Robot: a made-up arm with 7 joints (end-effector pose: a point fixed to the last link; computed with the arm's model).
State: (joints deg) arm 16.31 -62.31 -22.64 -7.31 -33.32 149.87 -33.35
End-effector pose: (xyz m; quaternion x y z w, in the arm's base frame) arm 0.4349 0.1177 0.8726 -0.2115 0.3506 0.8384 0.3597
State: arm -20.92 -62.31 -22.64 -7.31 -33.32 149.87 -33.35
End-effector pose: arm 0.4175 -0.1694 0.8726 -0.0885 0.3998 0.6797 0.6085
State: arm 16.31 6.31 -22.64 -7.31 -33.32 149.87 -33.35
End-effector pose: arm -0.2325 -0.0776 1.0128 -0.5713 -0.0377 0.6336 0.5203
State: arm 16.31 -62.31 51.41 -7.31 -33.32 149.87 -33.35
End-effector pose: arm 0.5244 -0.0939 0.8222 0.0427 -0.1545 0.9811 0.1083
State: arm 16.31 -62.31 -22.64 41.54 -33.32 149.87 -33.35
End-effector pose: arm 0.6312 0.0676 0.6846 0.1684 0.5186 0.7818 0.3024
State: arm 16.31 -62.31 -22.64 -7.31 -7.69 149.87 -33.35
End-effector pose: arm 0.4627 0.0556 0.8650 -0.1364 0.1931 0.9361 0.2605
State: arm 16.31 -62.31 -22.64 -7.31 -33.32 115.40 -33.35
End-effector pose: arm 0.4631 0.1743 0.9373 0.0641 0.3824 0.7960 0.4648
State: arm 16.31 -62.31 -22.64 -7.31 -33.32 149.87 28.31
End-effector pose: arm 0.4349 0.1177 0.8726 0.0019 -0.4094 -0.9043 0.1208
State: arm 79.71 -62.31 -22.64 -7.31 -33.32 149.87 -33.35
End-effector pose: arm 0.0895 0.4416 0.8726 0.3642 -0.1872 -0.9024 0.1345
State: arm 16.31 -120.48 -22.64 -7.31 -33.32 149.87 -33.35
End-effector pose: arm 0.5889 0.1628 0.2822 0.1573 0.5887 0.7835 0.1219
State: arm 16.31 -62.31 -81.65 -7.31 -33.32 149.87 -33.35
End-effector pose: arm 0.4701 0.2500 0.7374 -0.3571 0.6604 0.4747 0.4594
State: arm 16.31 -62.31 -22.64 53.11 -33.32 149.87 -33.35
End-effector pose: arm 0.6488 0.0468 0.6230 0.2564 0.5456 0.7470 0.2802
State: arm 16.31 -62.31 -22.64 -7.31 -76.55 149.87 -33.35
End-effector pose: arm 0.4277 0.2233 0.8305 -0.3125 0.5730 0.5826 0.4843
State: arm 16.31 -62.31 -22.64 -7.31 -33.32 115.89 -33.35
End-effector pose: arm 0.4623 0.1737 0.9364 0.0602 0.3822 0.7971 0.4636
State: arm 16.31 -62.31 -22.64 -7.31 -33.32 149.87 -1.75
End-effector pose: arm 0.4349 0.1177 0.8726 -0.1080 0.3949 0.9047 0.1179
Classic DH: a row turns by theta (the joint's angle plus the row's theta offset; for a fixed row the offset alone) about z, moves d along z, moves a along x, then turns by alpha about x. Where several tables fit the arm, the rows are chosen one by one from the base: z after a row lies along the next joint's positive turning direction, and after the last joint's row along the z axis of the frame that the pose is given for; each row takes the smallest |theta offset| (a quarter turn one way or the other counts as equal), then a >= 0, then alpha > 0; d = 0 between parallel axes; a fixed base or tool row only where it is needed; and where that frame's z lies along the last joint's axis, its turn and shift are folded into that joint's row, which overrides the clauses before.
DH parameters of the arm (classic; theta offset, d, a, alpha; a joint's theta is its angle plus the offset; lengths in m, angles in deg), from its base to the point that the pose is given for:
joint 1: 0 0.4332 0 90
joint 2: 0 0.0855 0 -90
joint 3: 0 0.3413 0.0125 -90
joint 4: 0 0.0525 -0.027 90
joint 5: 0 0.4065 0 90
joint 6: 90 0.1229 0.1512 90
joint 7: 0 0.0206 0 0

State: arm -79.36 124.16 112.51 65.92 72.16 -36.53 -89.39
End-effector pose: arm 0.3216 0.2526 -0.0716 0.4576 0.6177 -0.6394 0.0180
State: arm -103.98 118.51 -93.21 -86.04 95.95 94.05 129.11
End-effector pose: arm 0.3993 0.3045 0.1475 0.6172 0.3789 0.5118 0.4621
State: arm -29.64 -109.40 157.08 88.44 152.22 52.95 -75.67
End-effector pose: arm 0.3506 -0.1779 0.8580 0.3242 0.3085 0.3073 0.8398
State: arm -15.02 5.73 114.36 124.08 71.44 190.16 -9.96
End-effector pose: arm -0.0806 0.0867 0.5469 -0.5083 0.1467 -0.7466 0.4033
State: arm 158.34 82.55 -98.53 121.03 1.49 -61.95 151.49
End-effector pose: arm 0.1699 0.3807 0.3175 0.6457 0.0162 -0.2773 0.7113
